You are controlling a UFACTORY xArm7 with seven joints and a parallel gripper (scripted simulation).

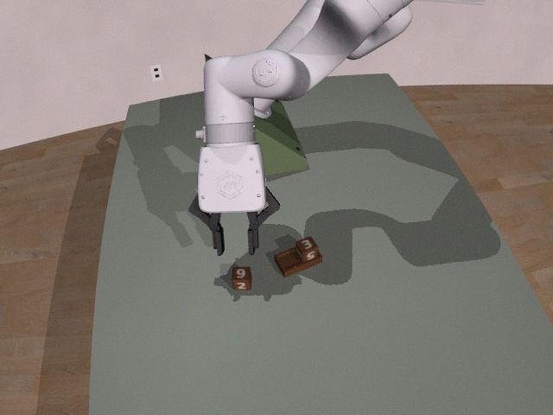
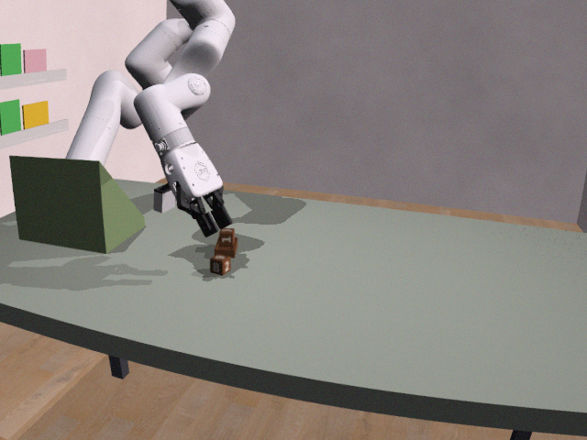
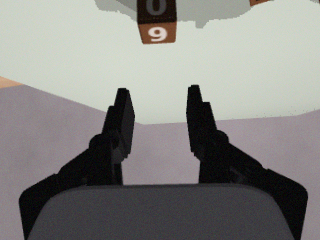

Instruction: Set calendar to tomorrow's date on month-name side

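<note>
My gripper is now 9 cm above the brown cube and 1 cm short of it. From my hand the other things lie so: tray: 10 cm to the left, 9 cm below, 2 cm behind.
</note>
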